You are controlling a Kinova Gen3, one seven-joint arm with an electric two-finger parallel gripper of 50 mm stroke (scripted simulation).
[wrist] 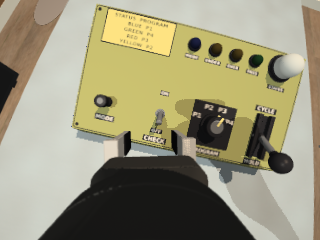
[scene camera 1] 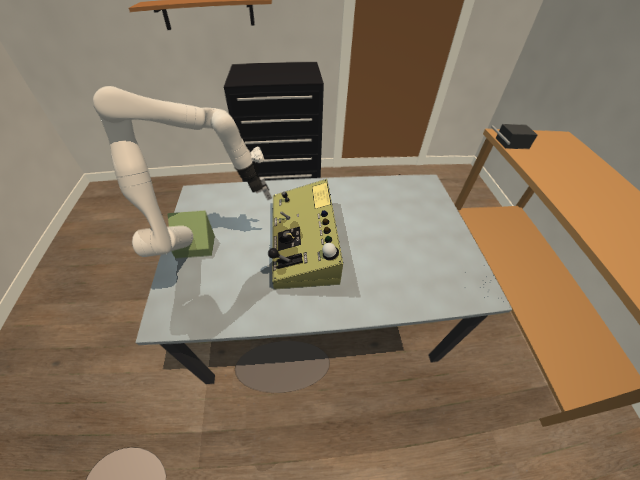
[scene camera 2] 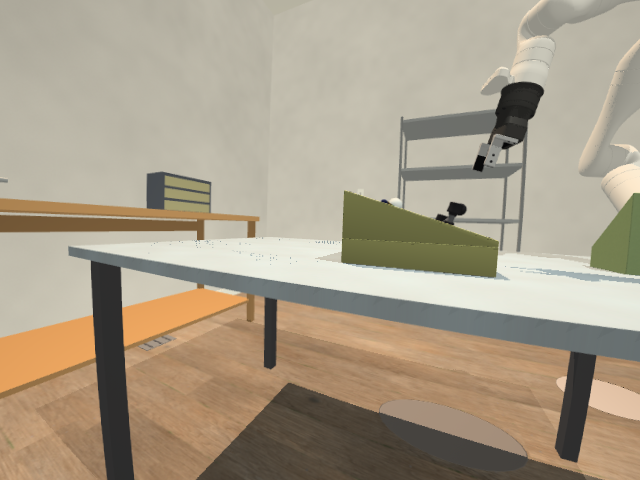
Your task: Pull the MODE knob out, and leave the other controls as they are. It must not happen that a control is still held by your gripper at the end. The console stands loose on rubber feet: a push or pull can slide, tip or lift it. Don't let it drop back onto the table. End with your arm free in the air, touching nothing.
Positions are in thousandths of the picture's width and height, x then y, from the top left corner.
Labels:
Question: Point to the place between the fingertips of the gripper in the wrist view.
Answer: At 473, 581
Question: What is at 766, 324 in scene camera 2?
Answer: The gripper.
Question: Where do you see an olive console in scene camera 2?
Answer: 585, 486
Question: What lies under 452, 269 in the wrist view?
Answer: An olive console.

